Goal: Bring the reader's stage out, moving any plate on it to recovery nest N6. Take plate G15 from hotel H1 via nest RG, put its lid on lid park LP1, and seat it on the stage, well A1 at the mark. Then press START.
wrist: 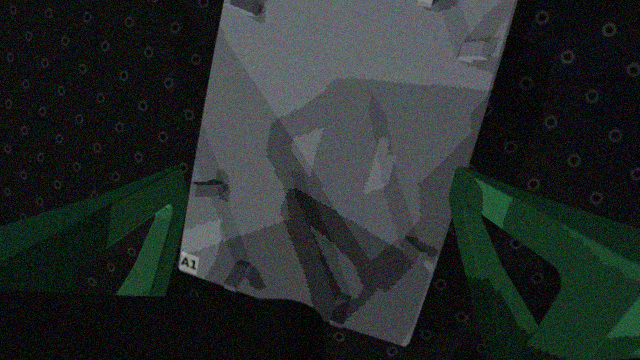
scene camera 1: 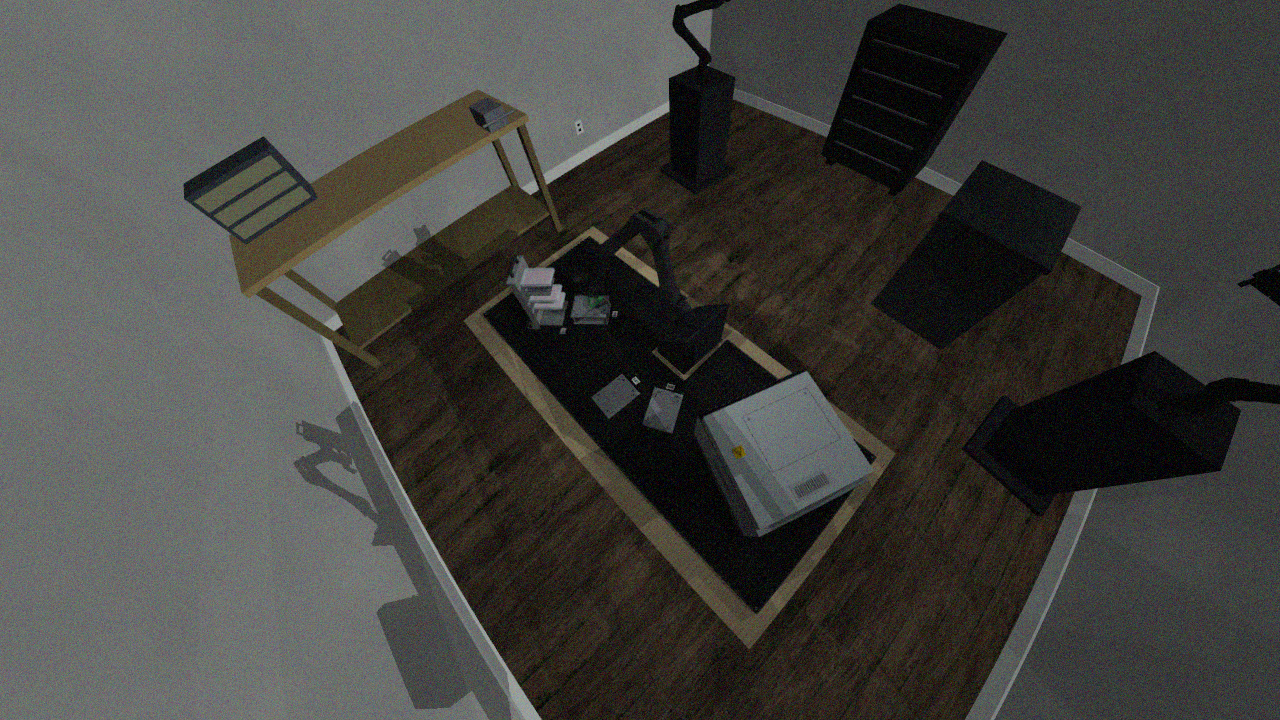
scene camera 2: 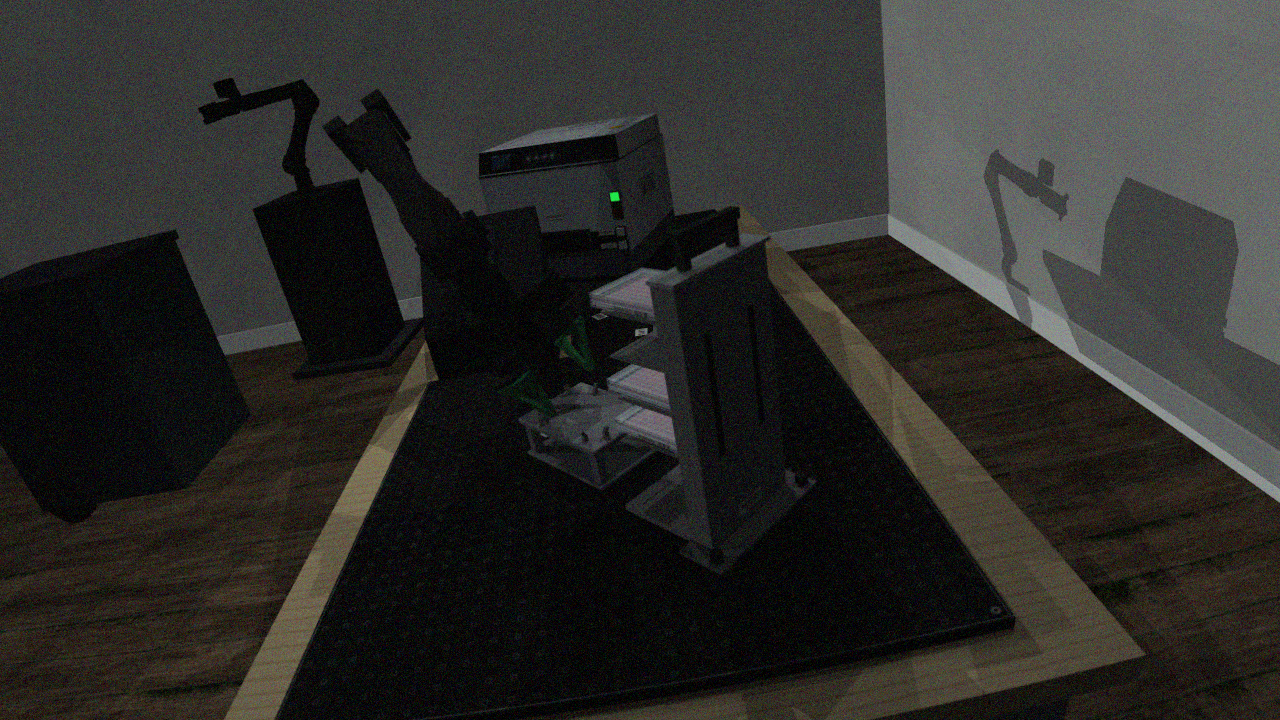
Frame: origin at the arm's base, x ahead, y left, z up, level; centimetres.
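Seen in the pictures: gripper, fingertip midpoint: (wrist: 318,181) (scene camera 1: 590,300) (scene camera 2: 573,392); arm's base, link origin: (scene camera 1: 690,321).
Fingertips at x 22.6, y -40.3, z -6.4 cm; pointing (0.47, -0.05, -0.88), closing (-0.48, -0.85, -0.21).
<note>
Offsets run from my fingertips to a thing's top centre. Level surfaces: height alone.
My gripper (scene camera 1: 595,302) (scene camera 2: 565,390) (wrist: 318,181) is open, its green fingers on either side above nest RG @(dx +1.1, dy -0.1, dz -1.9 cm) (scene camera 1: 588,312) (scene camera 2: 590,417) (wrist: 345,60). The nest is bare, with an A1 tag at one corner in the wrist view. Hotel H1 (scene camera 2: 729,402) stands beside it and holds three pale plates, an upper one @(dx +14.2, dy -12.2, dz +17.5 cm) (scene camera 2: 629,297) and two lower ones @(dx +14.1, dy -12.1, dz +6.8 cm) (scene camera 2: 640,385) @(dx +14.1, dy -12.1, dz +1.5 cm) (scene camera 2: 648,427); which is G15 cannot be told. Lid park LP1 @(dx +16.9, dy +40.2, dz -7.5 cm) (scene camera 1: 615,395) and nest N6 @(dx +5.9, dy +57.2, dz -7.6 cm) (scene camera 1: 663,409) are flat pale rectangles. The reader @(dx -8.0, dy +95.4, dz +24.0 cm) (scene camera 1: 787,438) (scene camera 2: 559,192) shows a green light; its stage is too dark to make out.
The arm's dark base (scene camera 1: 693,335) is between the nests and the board's back edge. The black board @(dz -9.4 cm) (scene camera 1: 666,474) (scene camera 2: 501,582) has a wooden border. A wooden bench (scene camera 1: 384,179), a dark rack (scene camera 1: 913,89) and pedestals (scene camera 1: 702,125) (scene camera 2: 326,268) with other arms stand farther off.
</note>
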